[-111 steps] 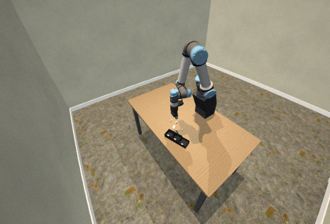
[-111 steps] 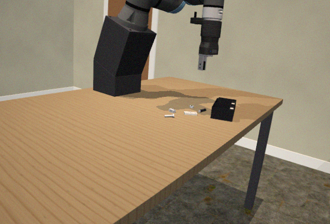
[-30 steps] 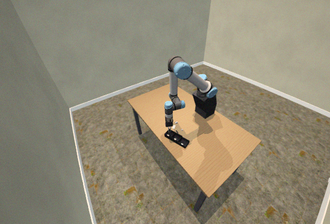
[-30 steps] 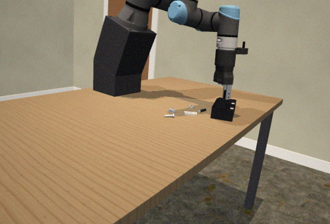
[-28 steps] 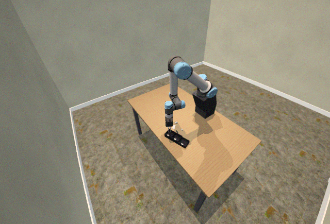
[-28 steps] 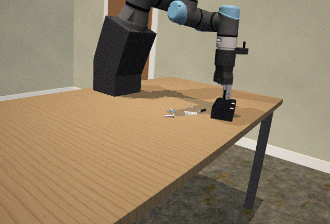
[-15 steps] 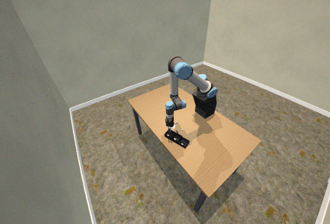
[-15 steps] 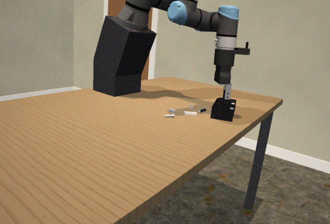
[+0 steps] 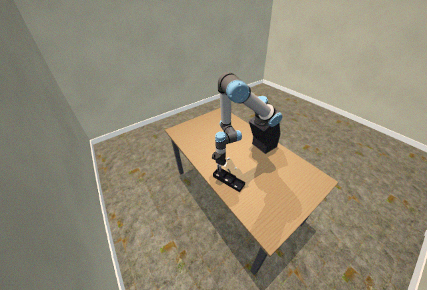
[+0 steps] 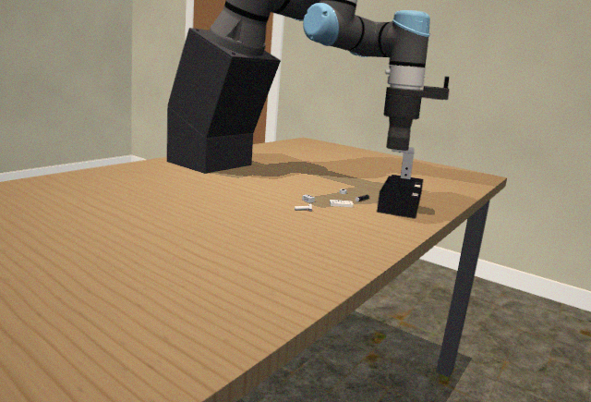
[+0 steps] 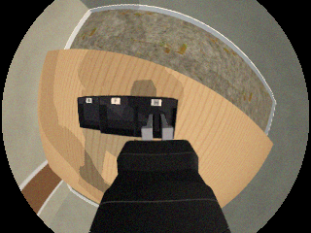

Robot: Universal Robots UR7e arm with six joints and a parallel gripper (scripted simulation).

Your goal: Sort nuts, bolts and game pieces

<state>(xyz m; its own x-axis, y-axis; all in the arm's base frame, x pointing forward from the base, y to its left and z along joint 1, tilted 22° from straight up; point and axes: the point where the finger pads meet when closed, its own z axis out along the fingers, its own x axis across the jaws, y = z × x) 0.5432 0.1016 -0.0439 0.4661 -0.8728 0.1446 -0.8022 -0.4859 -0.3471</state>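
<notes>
Right now my hand is 8 cm to the right of the black bin, 7 cm above it and 4 cm past it. The rest, counted from my hand: bolt 18 cm to the right, 12 cm behind, 9 cm below; small ring-shaped piece 16 cm behind, 9 cm below; white speckled piece 10 cm behind, 9 cm below, 8 cm to the right.
</notes>
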